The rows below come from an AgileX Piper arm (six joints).
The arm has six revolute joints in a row. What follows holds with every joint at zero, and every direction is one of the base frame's.
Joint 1 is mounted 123.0 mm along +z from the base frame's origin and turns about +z.
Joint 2 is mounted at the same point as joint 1 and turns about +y.
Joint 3 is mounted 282.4 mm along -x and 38.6 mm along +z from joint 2 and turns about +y.
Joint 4 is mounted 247.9 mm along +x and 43.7 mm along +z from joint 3 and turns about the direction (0.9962, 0, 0.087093).
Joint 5 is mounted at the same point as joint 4 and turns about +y.
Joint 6 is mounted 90.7 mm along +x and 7.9 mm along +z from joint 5 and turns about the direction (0.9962, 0, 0.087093).
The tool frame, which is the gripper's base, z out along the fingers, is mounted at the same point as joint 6; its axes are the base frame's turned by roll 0.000, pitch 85.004 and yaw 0.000 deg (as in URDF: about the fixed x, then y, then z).
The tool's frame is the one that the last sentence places.
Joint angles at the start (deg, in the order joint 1, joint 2, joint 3, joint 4, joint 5, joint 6): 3.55 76.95 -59.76 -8.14 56.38 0.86
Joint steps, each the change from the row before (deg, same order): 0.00 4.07 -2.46 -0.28 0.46 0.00; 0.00 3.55 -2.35 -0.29 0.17 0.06; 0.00 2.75 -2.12 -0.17 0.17 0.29; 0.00 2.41 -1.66 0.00 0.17 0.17; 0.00 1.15 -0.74 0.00 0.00 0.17; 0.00 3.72 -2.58 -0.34 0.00 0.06; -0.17 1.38 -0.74 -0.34 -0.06 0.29; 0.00 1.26 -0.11 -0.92 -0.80 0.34; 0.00 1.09 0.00 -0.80 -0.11 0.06; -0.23 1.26 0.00 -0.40 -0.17 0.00; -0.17 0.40 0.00 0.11 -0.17 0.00
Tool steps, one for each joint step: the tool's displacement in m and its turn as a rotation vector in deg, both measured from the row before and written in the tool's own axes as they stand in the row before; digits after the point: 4 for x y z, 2 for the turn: -0.0125 0.0002 0.0124 0.14 2.05 -0.35; -0.0119 0.0001 0.0106 0.17 1.35 -0.25; -0.0101 0.0000 0.0075 0.11 0.79 0.12; -0.0080 0.0005 0.0077 -0.04 0.91 0.07; -0.0037 0.0003 0.0039 -0.02 0.41 0.12; -0.0124 0.0005 0.0126 0.22 1.12 -0.27; -0.0038 -0.0009 0.0058 0.29 0.59 0.18; -0.0026 -0.0002 0.0074 0.67 0.31 -0.33; -0.0009 -0.0001 0.0068 0.59 0.94 -0.55; -0.0009 -0.0006 0.0080 0.28 1.10 -0.21; -0.0004 -0.0004 0.0026 -0.09 0.26 0.16
